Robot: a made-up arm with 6 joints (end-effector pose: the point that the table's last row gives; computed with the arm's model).
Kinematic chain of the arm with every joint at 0, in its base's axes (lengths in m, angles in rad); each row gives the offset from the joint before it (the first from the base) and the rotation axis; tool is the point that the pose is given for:
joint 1: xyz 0 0 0.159 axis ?
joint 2: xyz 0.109 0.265 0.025 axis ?
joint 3: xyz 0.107 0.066 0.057 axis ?
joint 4: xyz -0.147 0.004 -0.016 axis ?
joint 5: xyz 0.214 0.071 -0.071 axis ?
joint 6: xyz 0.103 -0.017 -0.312 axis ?
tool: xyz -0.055 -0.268 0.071
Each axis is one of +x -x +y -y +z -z.
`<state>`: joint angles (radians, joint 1 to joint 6).
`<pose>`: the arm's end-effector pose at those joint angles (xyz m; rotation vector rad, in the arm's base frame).
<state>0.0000 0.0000 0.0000 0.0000 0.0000 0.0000</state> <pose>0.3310 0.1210 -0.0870 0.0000 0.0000 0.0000</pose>
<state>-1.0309 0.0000 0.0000 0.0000 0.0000 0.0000</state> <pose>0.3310 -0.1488 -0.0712 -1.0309 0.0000 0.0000</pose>
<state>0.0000 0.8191 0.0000 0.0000 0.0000 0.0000</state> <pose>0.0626 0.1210 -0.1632 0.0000 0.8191 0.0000</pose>
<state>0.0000 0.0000 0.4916 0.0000 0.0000 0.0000</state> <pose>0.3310 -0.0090 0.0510 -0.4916 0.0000 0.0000</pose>
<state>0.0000 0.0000 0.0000 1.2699 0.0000 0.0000</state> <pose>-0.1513 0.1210 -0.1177 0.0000 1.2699 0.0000</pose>
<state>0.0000 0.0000 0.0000 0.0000 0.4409 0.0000</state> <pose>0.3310 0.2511 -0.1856 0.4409 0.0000 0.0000</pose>
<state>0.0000 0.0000 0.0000 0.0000 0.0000 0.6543</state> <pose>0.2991 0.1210 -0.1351 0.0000 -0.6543 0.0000</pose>
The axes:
joint 1: +x
joint 2: +y
joint 3: -x
joint 4: +y
joint 5: +x
joint 6: -y

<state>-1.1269 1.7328 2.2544 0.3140 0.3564 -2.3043</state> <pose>0.5609 -0.2604 0.1166 1.0589 -0.5157 1.3308</pose>
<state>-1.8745 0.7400 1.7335 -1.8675 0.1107 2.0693</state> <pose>0.4725 -0.3165 -0.5274 0.7696 0.1288 2.0291</pose>
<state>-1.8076 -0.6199 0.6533 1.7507 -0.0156 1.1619</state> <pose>-0.3084 -0.2160 0.1531 -2.3268 -0.3723 -0.2532</pose>
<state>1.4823 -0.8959 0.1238 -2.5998 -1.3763 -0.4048</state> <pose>-0.1863 0.2328 0.2698 -0.4213 0.6258 2.7746</pose>
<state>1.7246 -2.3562 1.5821 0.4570 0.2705 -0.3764</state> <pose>-0.0768 0.0949 0.0326 1.1772 0.2598 -2.2110</pose>
